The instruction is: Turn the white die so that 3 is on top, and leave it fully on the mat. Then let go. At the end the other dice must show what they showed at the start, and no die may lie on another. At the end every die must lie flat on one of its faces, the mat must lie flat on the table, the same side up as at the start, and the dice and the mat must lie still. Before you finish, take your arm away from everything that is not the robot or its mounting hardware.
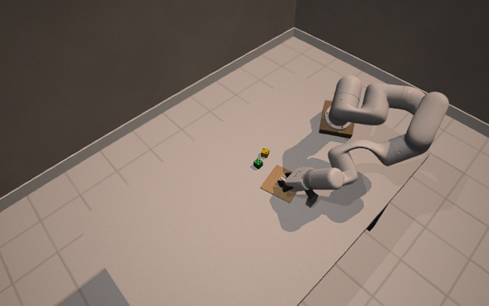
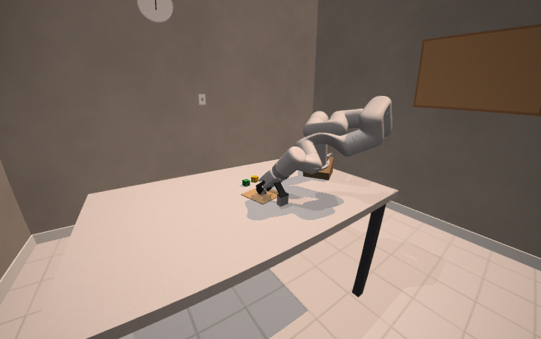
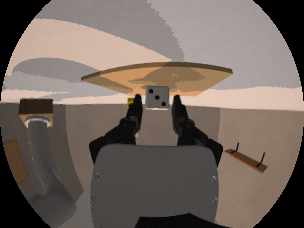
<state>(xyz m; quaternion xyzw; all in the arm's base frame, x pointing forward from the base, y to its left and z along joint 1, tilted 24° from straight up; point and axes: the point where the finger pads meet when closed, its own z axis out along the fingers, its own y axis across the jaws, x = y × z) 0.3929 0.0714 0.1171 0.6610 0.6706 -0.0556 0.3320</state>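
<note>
My gripper is now 2 cm above the white die and 1 cm to the left of it. From my hand the other things lie so: yellow die 18 cm to the right, 3 cm behind, 2 cm below; then green die 15 cm to the right, 3 cm ahead, 2 cm below; then mat 4 cm below, 1 cm to the right.
</note>
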